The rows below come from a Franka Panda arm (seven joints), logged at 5 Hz.
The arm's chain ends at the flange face. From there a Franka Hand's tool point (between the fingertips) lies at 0.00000 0.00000 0.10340 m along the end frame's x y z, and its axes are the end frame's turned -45 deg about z.
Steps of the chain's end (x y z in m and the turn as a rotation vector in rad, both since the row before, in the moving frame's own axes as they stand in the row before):
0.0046 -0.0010 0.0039 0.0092 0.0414 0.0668
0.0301 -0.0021 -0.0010 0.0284 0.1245 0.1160
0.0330 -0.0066 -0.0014 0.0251 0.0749 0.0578
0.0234 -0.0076 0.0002 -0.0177 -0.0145 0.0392
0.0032 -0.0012 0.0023 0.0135 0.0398 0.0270
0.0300 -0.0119 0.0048 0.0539 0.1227 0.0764
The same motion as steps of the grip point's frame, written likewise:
0.0076 0.0050 0.0038 -0.0228 0.0358 0.0668
0.0335 0.0274 -0.0018 -0.0680 0.1081 0.1160
0.0352 0.0225 -0.0017 -0.0352 0.0707 0.0578
0.0196 0.0114 0.0002 -0.0023 -0.0228 0.0392
0.0070 0.0034 0.0022 -0.0186 0.0377 0.0270
0.0423 0.0183 0.0039 -0.0486 0.1249 0.0764

